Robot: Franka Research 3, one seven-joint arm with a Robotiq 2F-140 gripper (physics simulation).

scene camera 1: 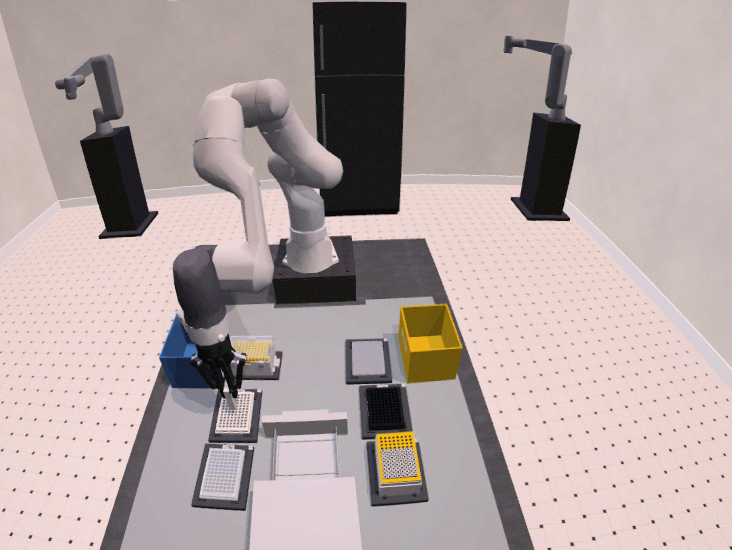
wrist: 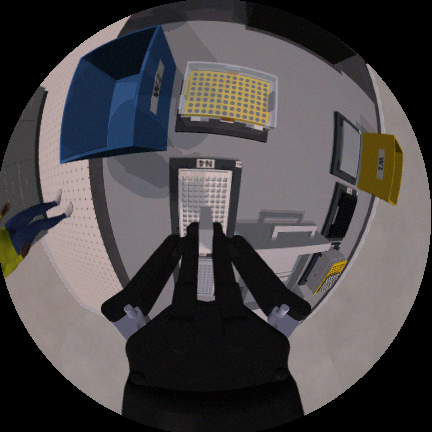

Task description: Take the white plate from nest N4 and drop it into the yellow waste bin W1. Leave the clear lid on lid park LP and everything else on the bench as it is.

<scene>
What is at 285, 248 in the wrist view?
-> A white device.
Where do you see a yellow-topped rack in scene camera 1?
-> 398, 471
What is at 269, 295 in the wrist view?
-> My gripper.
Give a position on a black plate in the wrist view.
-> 346, 203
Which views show the black plate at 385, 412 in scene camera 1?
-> Scene camera 1 and the wrist view: all of them.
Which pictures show the flat clear lid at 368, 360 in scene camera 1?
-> Scene camera 1 and the wrist view: all of them.
</scene>
